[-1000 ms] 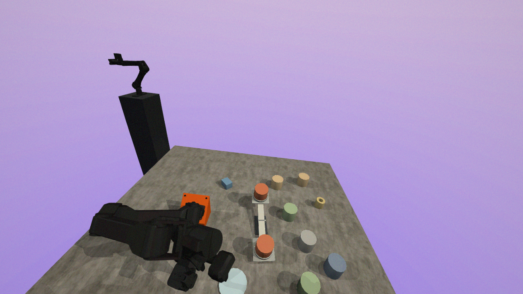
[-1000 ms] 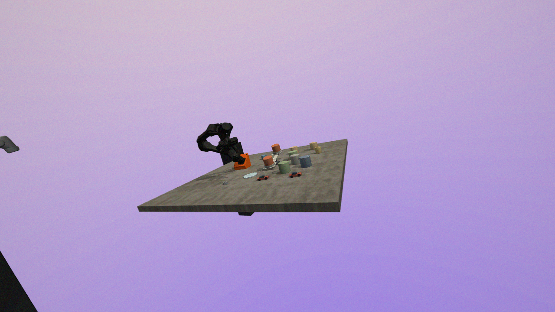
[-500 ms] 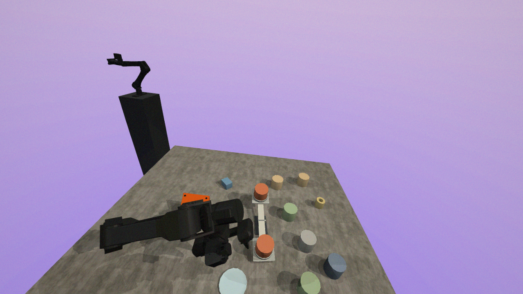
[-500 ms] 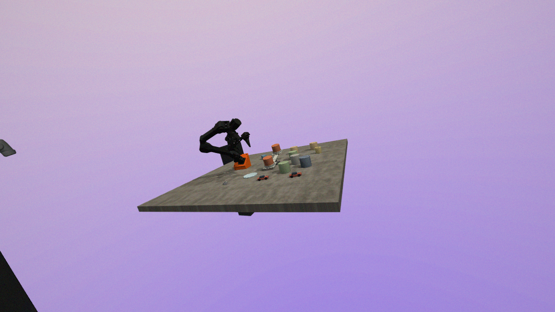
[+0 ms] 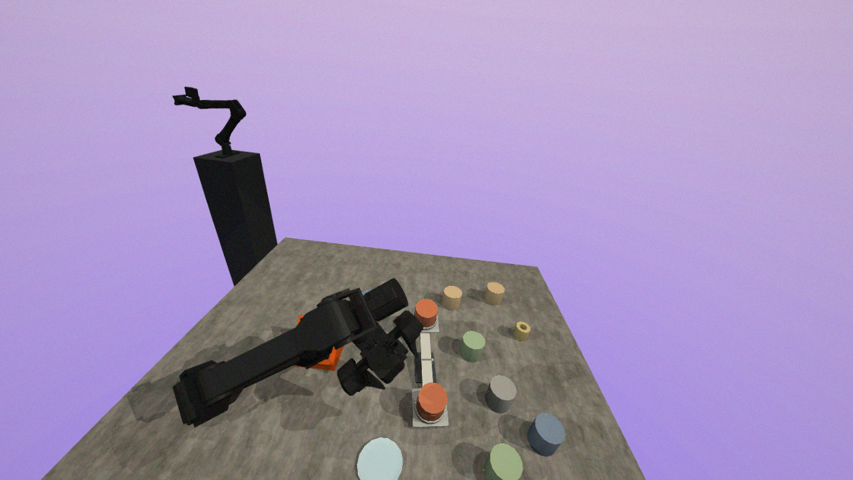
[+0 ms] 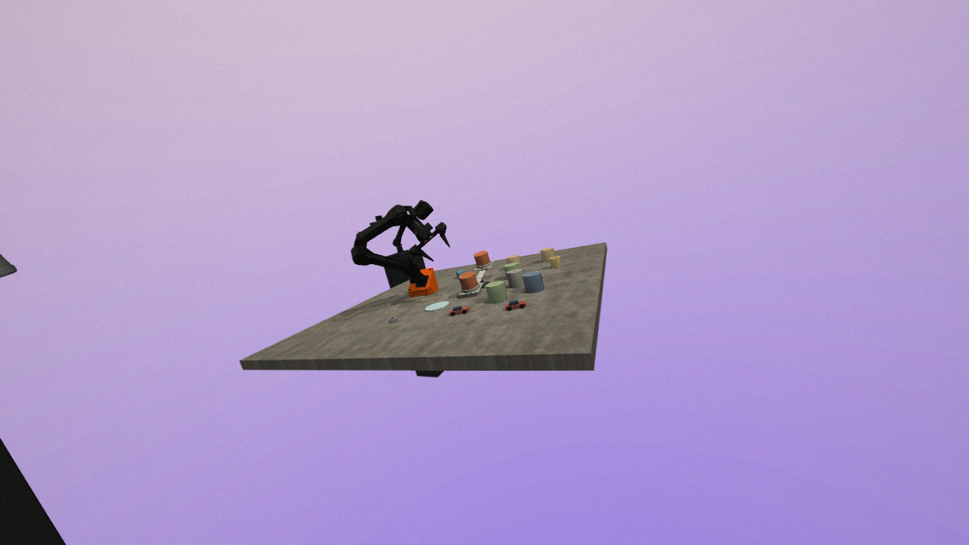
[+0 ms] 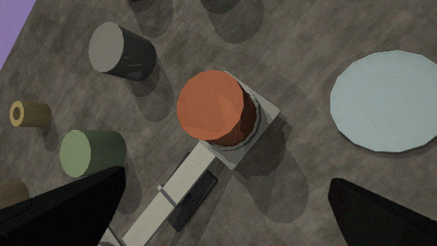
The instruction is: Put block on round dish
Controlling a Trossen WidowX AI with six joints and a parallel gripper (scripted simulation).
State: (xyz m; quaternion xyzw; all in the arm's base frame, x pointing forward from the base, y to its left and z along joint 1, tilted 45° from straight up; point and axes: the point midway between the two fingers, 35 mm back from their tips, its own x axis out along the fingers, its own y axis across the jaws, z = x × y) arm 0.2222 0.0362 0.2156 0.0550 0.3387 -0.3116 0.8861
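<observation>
My gripper tip is 80 mm short of the grey block, 30 mm to the right of it and 160 mm above it. The rest, counted from my gripper tip: nut 130 mm behind, 240 mm to the right, 190 mm below; then balance beam 60 mm ahead, 160 mm to the left, 160 mm below; then pale blue round dish 20 mm behind, 100 mm to the right, 200 mm below.
</observation>
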